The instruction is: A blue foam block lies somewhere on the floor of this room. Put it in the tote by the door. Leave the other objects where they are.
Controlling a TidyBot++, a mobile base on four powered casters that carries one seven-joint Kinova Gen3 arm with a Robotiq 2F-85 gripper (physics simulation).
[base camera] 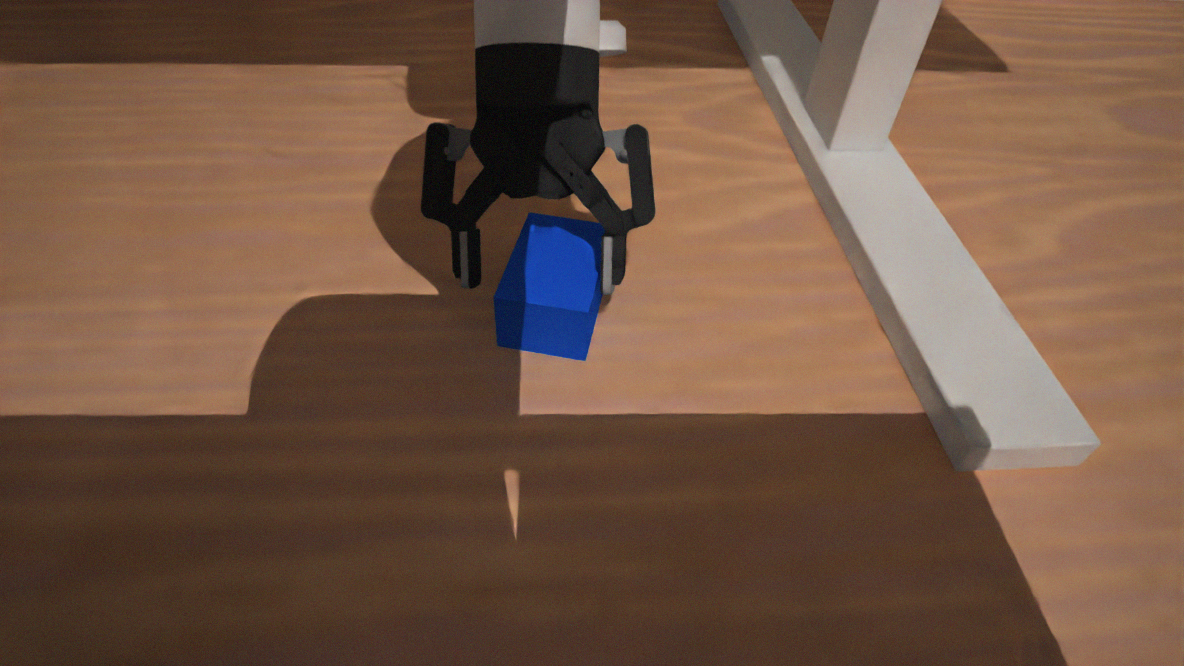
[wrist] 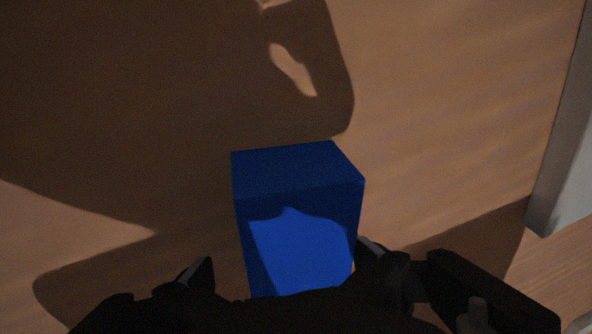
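Note:
The blue foam block lies on the wooden floor, its long side turned slightly from the gripper's pointing direction. My gripper is open, with nothing held. Its fingers stand on either side of the block's upper part in the base camera view; the right finger overlaps the block's right edge there and looks very close to it, while a gap shows at the left finger. Whether the right finger touches the block I cannot tell. In the wrist view the gripper's body hides the block's near end. The tote does not show in either view.
A pale grey furniture foot lies along the floor to the right of the block, with an upright leg rising from it. A small white piece shows behind the arm. Broad shadows cross the wooden floor.

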